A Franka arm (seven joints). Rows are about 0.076 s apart.
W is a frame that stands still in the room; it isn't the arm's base.
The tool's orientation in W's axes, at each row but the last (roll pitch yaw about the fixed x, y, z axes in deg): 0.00, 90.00, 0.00; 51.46, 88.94, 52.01; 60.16, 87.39, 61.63; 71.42, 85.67, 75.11; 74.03, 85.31, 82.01; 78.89, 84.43, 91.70; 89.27, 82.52, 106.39; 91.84, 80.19, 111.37; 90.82, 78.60, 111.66; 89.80, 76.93, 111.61
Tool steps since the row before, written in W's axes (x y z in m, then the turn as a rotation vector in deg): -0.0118, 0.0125, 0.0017, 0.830, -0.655, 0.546; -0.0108, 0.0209, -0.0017, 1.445, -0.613, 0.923; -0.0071, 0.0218, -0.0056, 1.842, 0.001, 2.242; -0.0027, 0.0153, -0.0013, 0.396, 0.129, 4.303; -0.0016, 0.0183, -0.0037, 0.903, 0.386, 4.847; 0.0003, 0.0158, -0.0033, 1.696, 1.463, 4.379; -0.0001, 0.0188, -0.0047, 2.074, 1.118, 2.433; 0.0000, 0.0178, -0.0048, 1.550, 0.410, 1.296; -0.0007, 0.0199, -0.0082, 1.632, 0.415, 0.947; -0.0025, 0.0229, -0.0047, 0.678, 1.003, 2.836
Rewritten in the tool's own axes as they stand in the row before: -0.0017, 0.0125, -0.0118, -0.546, -0.655, 0.830; 0.0019, 0.0210, -0.0106, -0.915, -0.614, 1.450; 0.0063, 0.0217, -0.0067, -2.200, 0.042, 1.892; 0.0024, 0.0153, -0.0018, -4.274, 0.411, 0.507; 0.0052, 0.0180, 0.0009, -4.789, 0.636, 1.056; 0.0048, 0.0150, 0.0037, -4.221, 1.461, 2.059; 0.0070, 0.0172, 0.0054, -2.349, 0.770, 2.315; 0.0076, 0.0157, 0.0060, -1.308, 0.092, 1.591; 0.0117, 0.0169, 0.0065, -0.971, -0.001, 1.670; 0.0096, 0.0206, 0.0062, -2.608, 1.303, 1.004
